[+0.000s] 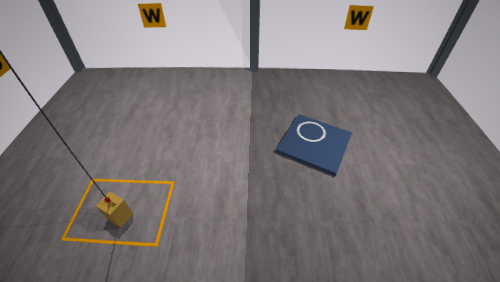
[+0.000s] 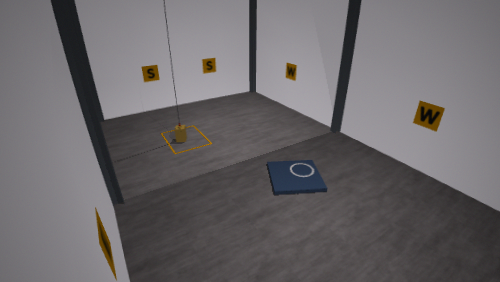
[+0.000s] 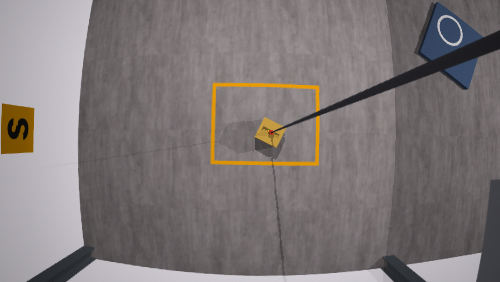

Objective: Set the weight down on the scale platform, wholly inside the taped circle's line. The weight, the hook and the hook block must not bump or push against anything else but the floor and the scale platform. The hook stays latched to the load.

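Observation:
The yellow block-shaped weight [image 1: 119, 215] [image 2: 181, 135] [image 3: 264, 124] is upright, low over or on the floor inside the orange rectangle; a gap under it is hard to tell. The small red hook block with the hook, my gripper [image 1: 107, 200] [image 2: 180, 125] [image 3: 271, 132], is at the weight's top, on the chain, and the hook is latched to it. The hook's shape is too small to see. The blue scale platform [image 1: 325, 156] [image 2: 290, 184] [image 3: 466, 79] lies apart from the weight. The white taped circle [image 1: 311, 141] [image 2: 302, 177] [image 3: 438, 26] is on its top, near one corner.
An orange taped rectangle [image 1: 135, 181] [image 2: 193, 148] [image 3: 265, 85] is on the floor around the weight. Dark wall columns [image 1: 254, 35] [image 2: 346, 65] stand along the walls. Orange letter signs [image 1: 152, 15] [image 2: 150, 73] [image 3: 17, 129] hang on the walls.

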